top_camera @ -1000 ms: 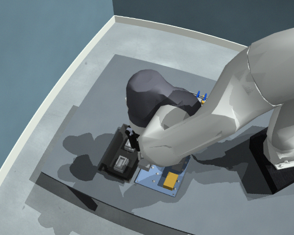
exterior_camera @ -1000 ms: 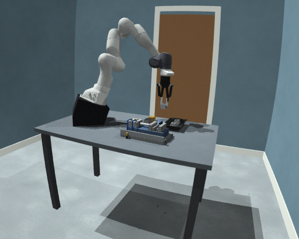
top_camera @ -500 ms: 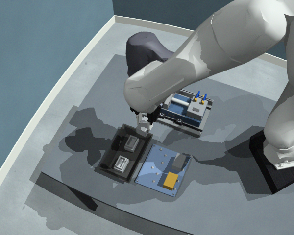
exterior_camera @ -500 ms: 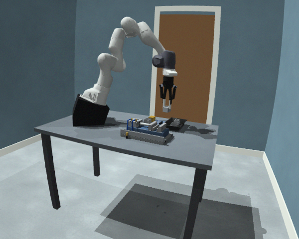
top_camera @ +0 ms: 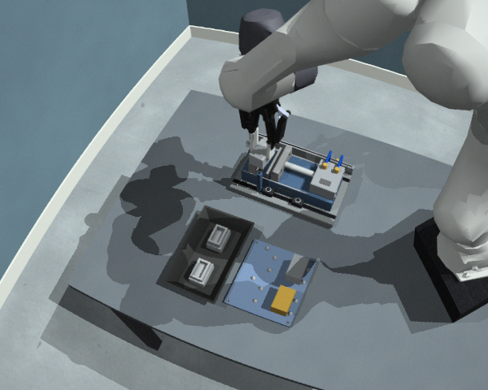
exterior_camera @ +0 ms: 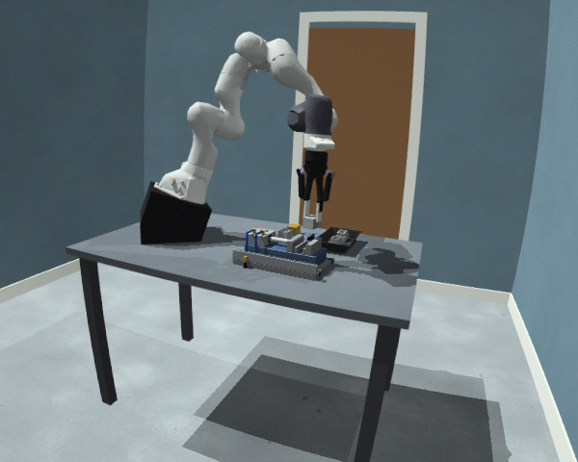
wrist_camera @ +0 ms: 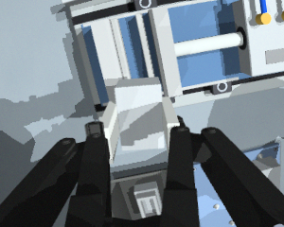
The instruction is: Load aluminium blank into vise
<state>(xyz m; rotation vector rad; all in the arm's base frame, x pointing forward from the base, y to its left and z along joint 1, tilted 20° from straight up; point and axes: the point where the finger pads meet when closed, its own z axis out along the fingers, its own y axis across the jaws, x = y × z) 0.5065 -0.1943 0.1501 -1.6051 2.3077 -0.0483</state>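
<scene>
My gripper is now 110 mm above the moving jaw, 50 mm past it and 40 mm to the left of it. Also, from my hand: vise (140 mm below, 80 mm behind, 30 mm to the right); fixed jaw (110 mm below, 50 mm to the right, 20 mm ahead); vise hose block (170 mm behind, 110 mm below, 10 mm to the right).
</scene>
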